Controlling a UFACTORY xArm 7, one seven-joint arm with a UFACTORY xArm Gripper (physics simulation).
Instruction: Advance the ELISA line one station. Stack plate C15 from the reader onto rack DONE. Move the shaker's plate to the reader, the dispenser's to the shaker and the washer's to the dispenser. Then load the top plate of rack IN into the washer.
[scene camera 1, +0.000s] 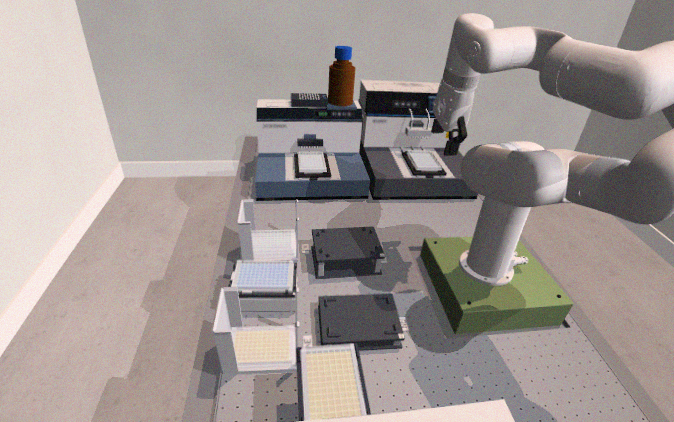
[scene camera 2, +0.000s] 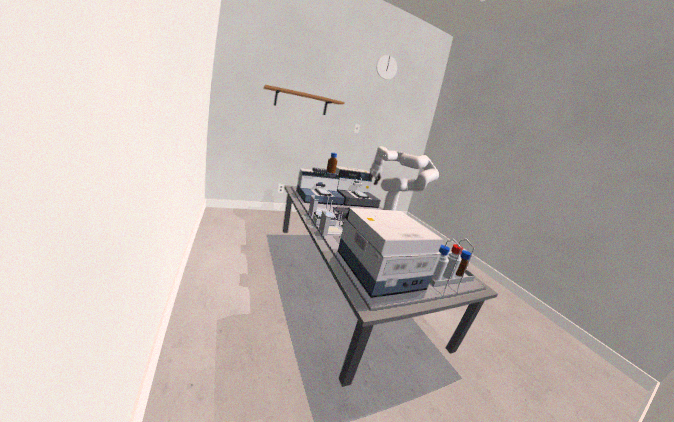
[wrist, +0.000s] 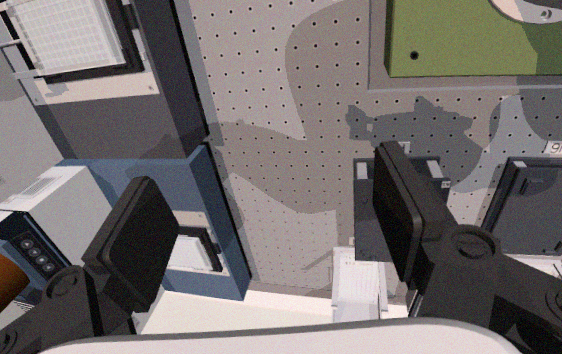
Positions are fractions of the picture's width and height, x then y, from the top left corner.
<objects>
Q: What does the gripper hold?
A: Nothing.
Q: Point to the gripper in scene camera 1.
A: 0.66, 0.34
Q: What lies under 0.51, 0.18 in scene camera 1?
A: A brown bottle.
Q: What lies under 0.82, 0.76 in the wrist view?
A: The gripper.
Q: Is the gripper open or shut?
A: Open.
</objects>
